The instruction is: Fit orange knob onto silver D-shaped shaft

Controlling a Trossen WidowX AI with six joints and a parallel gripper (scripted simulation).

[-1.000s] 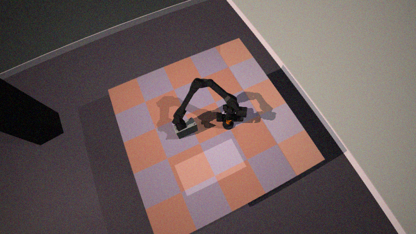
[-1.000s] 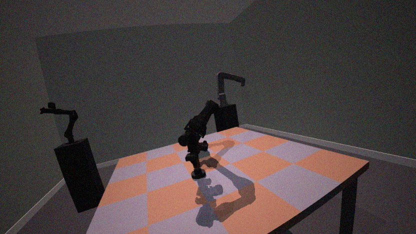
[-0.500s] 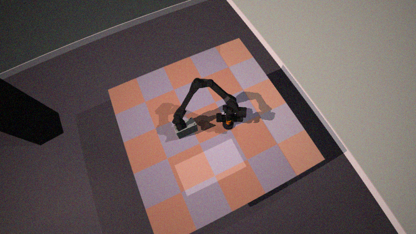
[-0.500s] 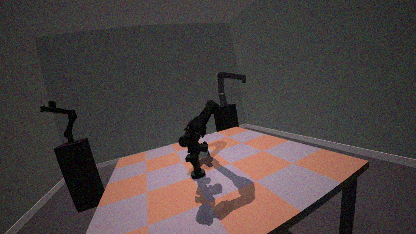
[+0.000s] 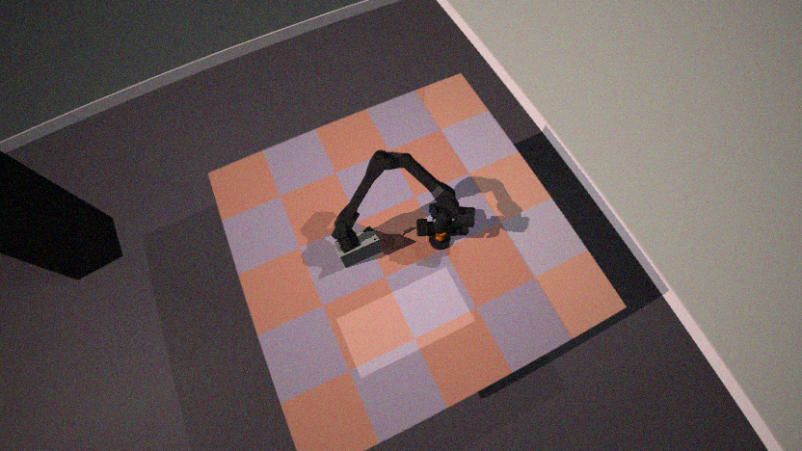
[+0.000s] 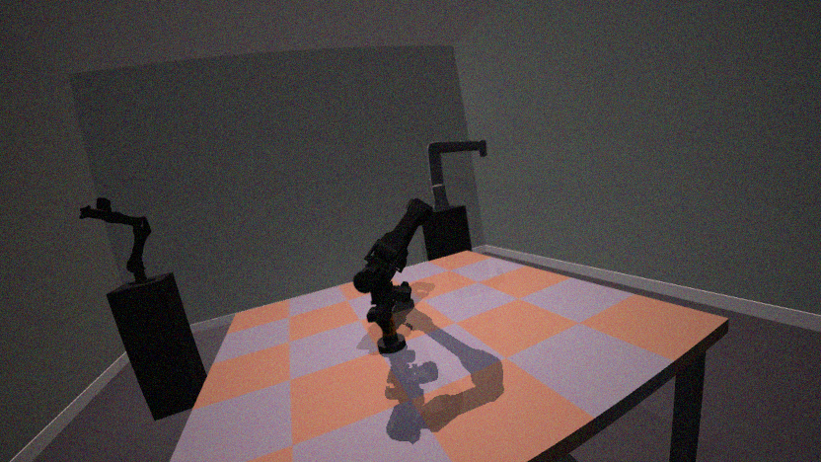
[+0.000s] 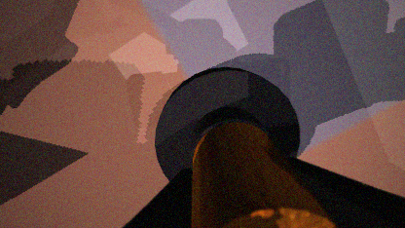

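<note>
The black round pedestal is 20 mm below my gripper tip. Also, from my gripper tip: orange knob: 30 mm above.
</note>
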